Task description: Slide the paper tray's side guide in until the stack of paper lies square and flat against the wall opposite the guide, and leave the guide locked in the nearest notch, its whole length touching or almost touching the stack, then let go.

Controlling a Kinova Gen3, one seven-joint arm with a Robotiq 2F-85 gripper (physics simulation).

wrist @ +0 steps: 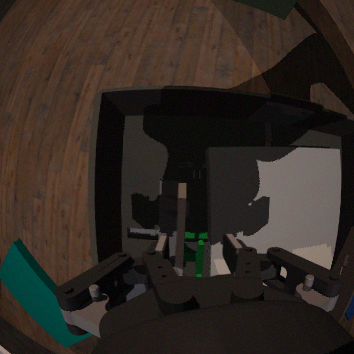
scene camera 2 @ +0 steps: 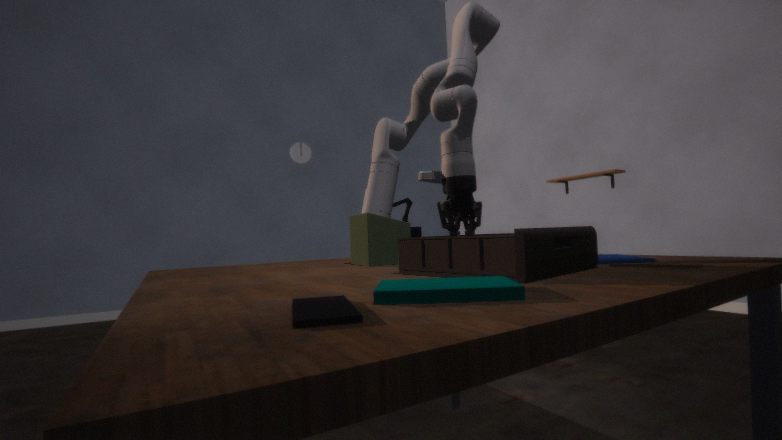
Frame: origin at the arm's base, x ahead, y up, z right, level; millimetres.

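Where they show: gripper, fingertip midpoint: [wrist: 195, 245]; arm's base at its link origin: [scene camera 2: 376, 217].
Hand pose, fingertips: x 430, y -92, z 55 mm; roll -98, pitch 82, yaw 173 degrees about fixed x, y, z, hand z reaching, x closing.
Observation:
Things, the pixels of their top centre, and the offset from my fingertips.
- dark paper tray at its top centre: [wrist: 274, 297] [scene camera 2: 493, 229] dx +31, dy +39, dz -69 mm
- pale paper stack at its top centre: [wrist: 284, 260] dx +22, dy -16, dz -108 mm
- side guide at its top centre: [wrist: 190, 262] dx +5, dy +24, dz +5 mm
- teal slab at its top centre: [scene camera 2: 444, 282] [wrist: 37, 303] dx +189, dy -39, dz +240 mm
- black flat block at its top centre: [scene camera 2: 322, 306] dx +173, dy -49, dz +430 mm
- blue flat thing at its top centre: [scene camera 2: 606, 257] dx +108, dy -49, dz -440 mm
The dark paper tray [scene camera 2: 464, 256] [wrist: 109, 170] stands on the table. In the wrist view, the pale paper stack [wrist: 305, 195] lies in its right part, partly in shadow. The side guide [wrist: 181, 215], an upright thin plate, stands left of the stack with a gap between them. Green parts [wrist: 200, 257] show just right of the guide. My gripper [scene camera 2: 462, 232] [wrist: 195, 245] is partly open and points down into the tray. The guide and the green parts show between its two fingers, with nothing gripped. The tray walls hide the fingertips in the scene view.
A teal slab [scene camera 2: 448, 290] [wrist: 35, 295] and a black flat block [scene camera 2: 326, 311] lie on the table in front of the tray. A green block [scene camera 2: 377, 240] stands by the arm's base. A blue flat thing [scene camera 2: 626, 258] lies behind the tray at the right.

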